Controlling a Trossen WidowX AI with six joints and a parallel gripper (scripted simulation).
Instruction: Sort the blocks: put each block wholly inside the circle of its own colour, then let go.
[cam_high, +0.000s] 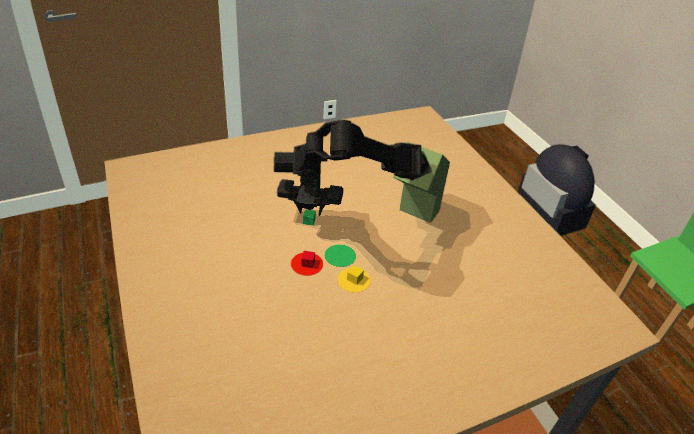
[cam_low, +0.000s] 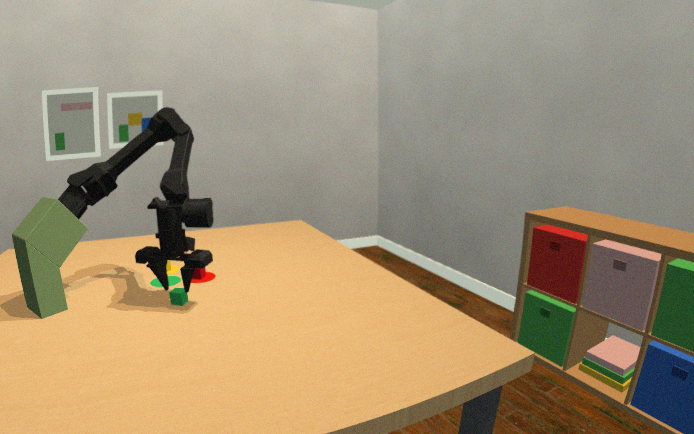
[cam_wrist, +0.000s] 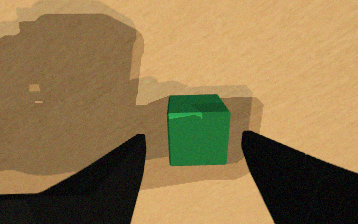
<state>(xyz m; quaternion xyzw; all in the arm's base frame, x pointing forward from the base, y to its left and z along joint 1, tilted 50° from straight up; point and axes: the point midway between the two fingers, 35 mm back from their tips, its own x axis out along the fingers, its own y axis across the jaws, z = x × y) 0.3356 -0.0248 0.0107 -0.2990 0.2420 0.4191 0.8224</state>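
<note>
Now: hand 5 cm above the green block. Round my hand: green circle: 14 cm to the left, 9 cm behind, 6 cm below; red block: 18 cm to the left, 5 cm below; red circle: 18 cm to the left, 6 cm below.
</note>
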